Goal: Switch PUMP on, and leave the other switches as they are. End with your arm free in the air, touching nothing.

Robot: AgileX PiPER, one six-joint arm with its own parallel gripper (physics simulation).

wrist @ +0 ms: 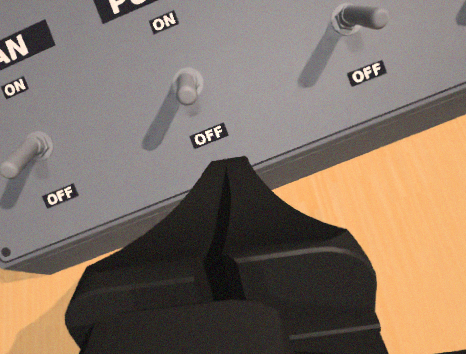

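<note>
The gripper [232, 182] is there in the picture, and there's a grey panel [296, 94] as well.
</note>
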